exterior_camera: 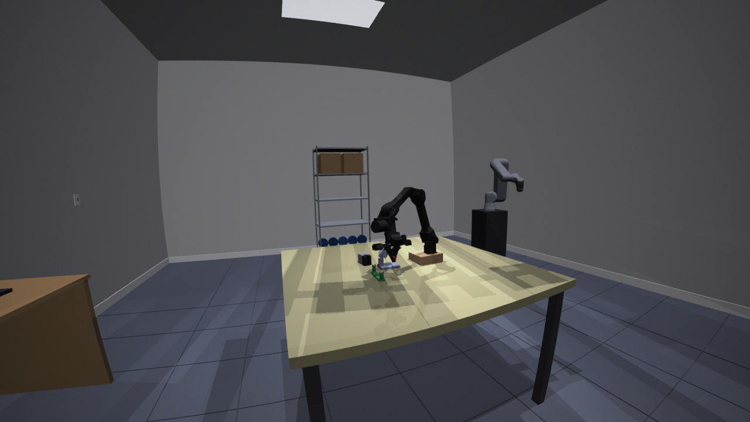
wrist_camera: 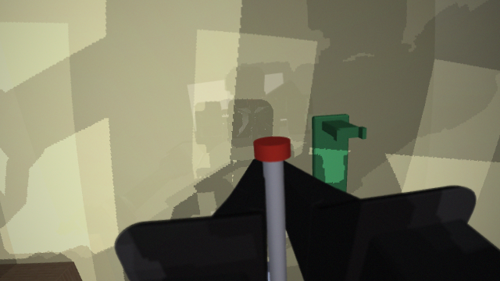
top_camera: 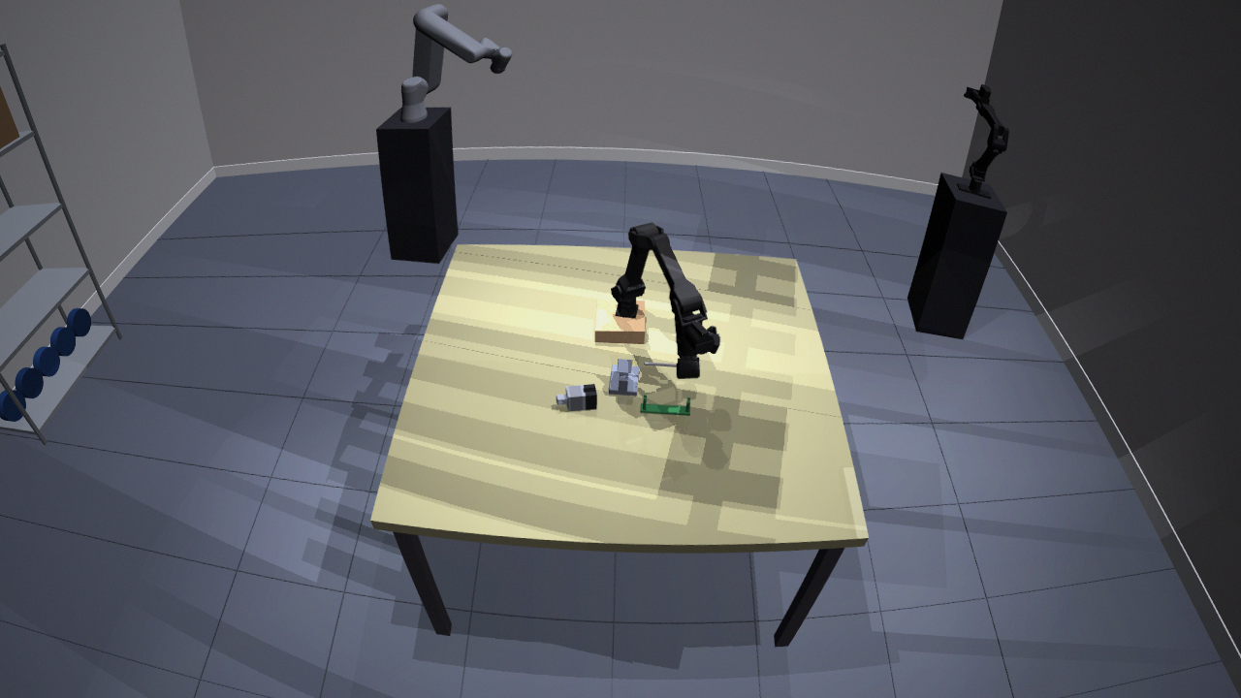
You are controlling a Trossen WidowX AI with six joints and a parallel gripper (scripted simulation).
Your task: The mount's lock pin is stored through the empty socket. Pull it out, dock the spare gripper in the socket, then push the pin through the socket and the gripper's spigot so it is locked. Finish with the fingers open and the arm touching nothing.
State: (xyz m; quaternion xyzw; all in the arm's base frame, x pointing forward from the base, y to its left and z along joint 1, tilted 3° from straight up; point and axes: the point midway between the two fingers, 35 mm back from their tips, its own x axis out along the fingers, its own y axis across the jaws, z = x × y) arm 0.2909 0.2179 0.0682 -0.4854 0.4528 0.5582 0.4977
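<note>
My gripper tip is now 70 mm short of the green rack, 60 mm above it and 50 mm to the left of it. Also, from my gripper tip: mount: 180 mm to the right, 30 mm below; then spare gripper: 300 mm to the right, 100 mm ahead, 60 mm below.
</note>
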